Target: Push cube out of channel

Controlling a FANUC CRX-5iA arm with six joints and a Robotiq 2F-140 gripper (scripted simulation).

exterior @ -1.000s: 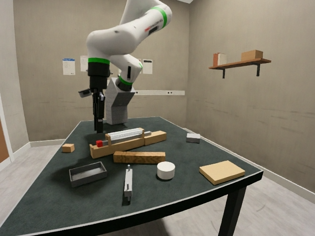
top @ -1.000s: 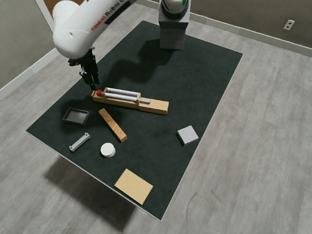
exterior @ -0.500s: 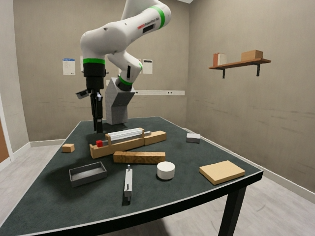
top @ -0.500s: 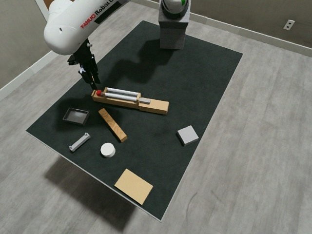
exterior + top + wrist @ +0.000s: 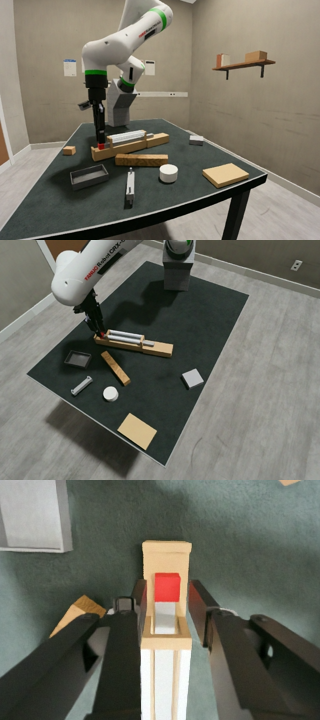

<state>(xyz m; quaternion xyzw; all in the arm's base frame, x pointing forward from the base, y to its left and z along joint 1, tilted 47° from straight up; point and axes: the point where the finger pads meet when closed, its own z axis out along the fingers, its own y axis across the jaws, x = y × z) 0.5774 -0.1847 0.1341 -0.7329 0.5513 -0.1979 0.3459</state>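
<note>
My gripper is now 5 cm above the red cube. Also, from my hand: wooden block (6 cm behind, 18 cm to the right, 9 cm below); then grey tray (18 cm ahead, 2 cm to the right, 10 cm below); then wooden beam (9 cm ahead, 18 cm to the left, 9 cm below).
</note>
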